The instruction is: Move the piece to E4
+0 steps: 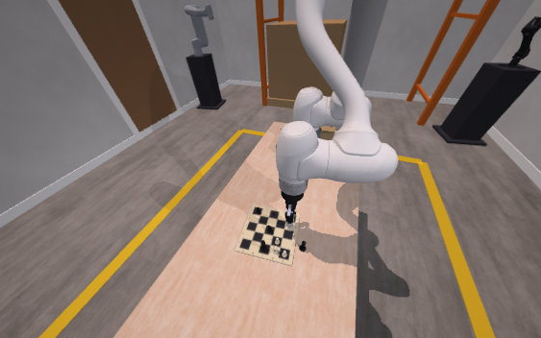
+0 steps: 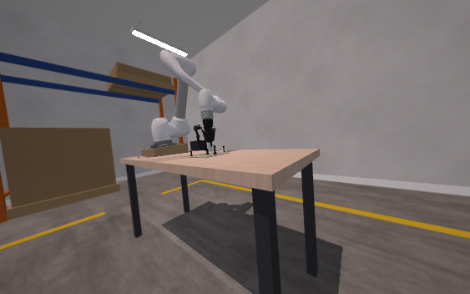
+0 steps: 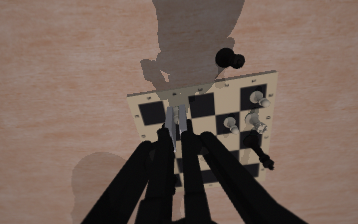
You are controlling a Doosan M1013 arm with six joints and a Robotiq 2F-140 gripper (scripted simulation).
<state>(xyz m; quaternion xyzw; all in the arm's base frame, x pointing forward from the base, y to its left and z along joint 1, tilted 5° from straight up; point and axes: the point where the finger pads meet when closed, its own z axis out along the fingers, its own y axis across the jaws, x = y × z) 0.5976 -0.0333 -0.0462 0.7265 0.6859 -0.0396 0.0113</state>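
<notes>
The chessboard is 3 cm ahead of my hand, 8 cm to the right of it and 5 cm below it. Also, from my hand: pale piece (11 cm ahead, 4 cm to the right, 3 cm below).
</notes>
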